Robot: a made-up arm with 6 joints. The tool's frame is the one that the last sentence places. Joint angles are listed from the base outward.
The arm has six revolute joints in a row. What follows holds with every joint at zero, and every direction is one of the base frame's. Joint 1 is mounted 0.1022 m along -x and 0.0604 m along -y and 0.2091 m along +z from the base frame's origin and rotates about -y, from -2.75 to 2.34 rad. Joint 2 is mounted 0.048 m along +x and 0.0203 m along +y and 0.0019 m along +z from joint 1 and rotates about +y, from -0.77 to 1.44 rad. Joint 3 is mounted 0.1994 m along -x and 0.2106 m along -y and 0.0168 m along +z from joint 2 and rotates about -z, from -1.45 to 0.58 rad. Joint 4 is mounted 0.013 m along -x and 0.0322 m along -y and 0.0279 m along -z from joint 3 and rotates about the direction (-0.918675, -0.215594, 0.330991), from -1.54 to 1.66 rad. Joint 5 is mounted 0.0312 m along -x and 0.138 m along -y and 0.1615 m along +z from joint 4 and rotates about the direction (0.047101, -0.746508, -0.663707), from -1.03 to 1.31 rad. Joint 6 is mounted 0.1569 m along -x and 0.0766 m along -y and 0.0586 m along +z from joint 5 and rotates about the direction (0.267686, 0.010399, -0.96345), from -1.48 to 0.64 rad. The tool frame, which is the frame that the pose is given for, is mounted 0.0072 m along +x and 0.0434 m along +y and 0.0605 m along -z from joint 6; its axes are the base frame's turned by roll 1.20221, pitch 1.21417 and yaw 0.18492 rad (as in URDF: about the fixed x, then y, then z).
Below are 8 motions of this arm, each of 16 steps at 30 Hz.
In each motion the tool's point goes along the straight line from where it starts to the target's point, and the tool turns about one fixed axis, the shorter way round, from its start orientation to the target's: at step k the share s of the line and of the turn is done. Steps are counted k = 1, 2, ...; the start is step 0. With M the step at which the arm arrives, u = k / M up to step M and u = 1 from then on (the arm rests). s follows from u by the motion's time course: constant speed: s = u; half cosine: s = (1 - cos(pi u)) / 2; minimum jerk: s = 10 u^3 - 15 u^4 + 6 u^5.
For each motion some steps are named. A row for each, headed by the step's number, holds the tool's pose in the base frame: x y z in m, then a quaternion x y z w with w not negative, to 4 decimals.
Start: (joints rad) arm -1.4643 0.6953 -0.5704 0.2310 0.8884 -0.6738
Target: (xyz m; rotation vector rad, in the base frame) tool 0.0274 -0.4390 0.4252 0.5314 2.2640 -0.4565
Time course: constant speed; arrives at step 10
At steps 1, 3, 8, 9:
1: 0.0889 -0.4435 0.3715 0.1604 0.9504 -0.1410 0.2260
3: 0.0752 -0.4425 0.3835 0.1714 0.9384 -0.1497 0.2602
8: 0.0411 -0.4400 0.4133 0.1977 0.9020 -0.1706 0.3438
9: 0.0342 -0.4395 0.4192 0.2028 0.8937 -0.1745 0.3601

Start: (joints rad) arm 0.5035 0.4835 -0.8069 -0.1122 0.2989 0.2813
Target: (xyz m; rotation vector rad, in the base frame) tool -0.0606 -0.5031 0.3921 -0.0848 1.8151 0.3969
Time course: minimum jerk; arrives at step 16
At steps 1, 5, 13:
1: -0.2592 -0.5097 0.3396 0.4387 0.5606 -0.0625 0.6995
5: -0.2238 -0.5085 0.3490 0.3607 0.6173 -0.0201 0.6989
13: -0.0703 -0.5034 0.3895 -0.0122 0.7774 0.1604 0.6082

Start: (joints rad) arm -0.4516 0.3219 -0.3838 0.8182 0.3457 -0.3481
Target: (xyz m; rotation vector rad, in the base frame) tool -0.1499 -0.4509 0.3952 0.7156 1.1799 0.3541
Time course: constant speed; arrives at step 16
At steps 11, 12, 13, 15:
11: -0.1638 -0.4448 0.4402 0.2160 0.5810 0.1119 0.7767
12: -0.1610 -0.4460 0.4312 0.2388 0.5738 0.1222 0.7738
13: -0.1582 -0.4472 0.4222 0.2615 0.5663 0.1324 0.7703
15: -0.1527 -0.4497 0.4042 0.3062 0.5500 0.1525 0.7619

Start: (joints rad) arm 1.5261 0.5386 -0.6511 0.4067 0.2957 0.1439
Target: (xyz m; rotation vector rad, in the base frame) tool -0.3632 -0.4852 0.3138 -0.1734 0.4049 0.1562
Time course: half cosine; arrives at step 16
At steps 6, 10, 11, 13, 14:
6: -0.3680 -0.4783 0.1824 0.1515 0.0331 0.1041 0.9824
10: -0.3653 -0.4821 0.2551 0.0204 0.1271 0.0903 0.9876
11: -0.3647 -0.4830 0.2716 -0.0094 0.1480 0.0868 0.9851
13: -0.3638 -0.4844 0.2978 -0.0570 0.1808 0.0810 0.9785
14: -0.3635 -0.4848 0.3066 -0.0728 0.1917 0.0791 0.9755

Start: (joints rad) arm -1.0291 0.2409 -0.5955 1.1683 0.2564 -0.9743
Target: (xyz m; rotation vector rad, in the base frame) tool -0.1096 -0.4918 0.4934 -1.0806 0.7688 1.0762
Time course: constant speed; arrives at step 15
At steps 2, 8, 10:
2: -0.0092 -0.4613 0.5293 -0.3590 0.6104 0.4173 0.5696
8: -0.0555 -0.4754 0.5127 -0.4186 0.4912 0.4495 0.6176
10: -0.0710 -0.4801 0.5072 -0.4366 0.4491 0.4581 0.6307

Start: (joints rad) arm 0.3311 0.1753 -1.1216 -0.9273 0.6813 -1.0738
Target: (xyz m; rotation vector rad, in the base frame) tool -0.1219 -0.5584 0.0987 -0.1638 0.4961 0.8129
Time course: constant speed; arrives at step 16
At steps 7, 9, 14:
7: -0.1947 -0.5309 0.1532 0.0835 0.4646 0.3579 0.8057
9: -0.1785 -0.5370 0.1411 0.0475 0.4172 0.3680 0.8296
14: -0.1381 -0.5523 0.1108 -0.0428 0.2912 0.3863 0.8741

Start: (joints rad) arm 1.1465 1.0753 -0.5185 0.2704 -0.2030 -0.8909
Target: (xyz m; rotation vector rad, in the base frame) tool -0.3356 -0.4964 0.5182 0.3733 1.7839 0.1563
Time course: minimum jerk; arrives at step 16
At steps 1, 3, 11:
1: -0.3686 -0.5423 0.4403 -0.2507 0.5764 0.1832 0.7559
3: -0.3670 -0.5402 0.4439 -0.2320 0.5892 0.1786 0.7531
11: -0.3415 -0.5047 0.5041 0.0873 0.7503 0.0907 0.6490

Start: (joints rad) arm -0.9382 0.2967 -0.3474 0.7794 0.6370 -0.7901
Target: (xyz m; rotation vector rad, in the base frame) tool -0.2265 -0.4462 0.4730 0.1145 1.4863 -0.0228
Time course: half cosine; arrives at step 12
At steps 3, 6, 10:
3: -0.1040 -0.4369 0.5148 -0.0719 0.7292 0.0900 0.6745
6: -0.1547 -0.4407 0.4975 -0.0206 0.7100 0.0486 0.7022
10: -0.2169 -0.4455 0.4763 0.0424 0.6812 -0.0025 0.7309

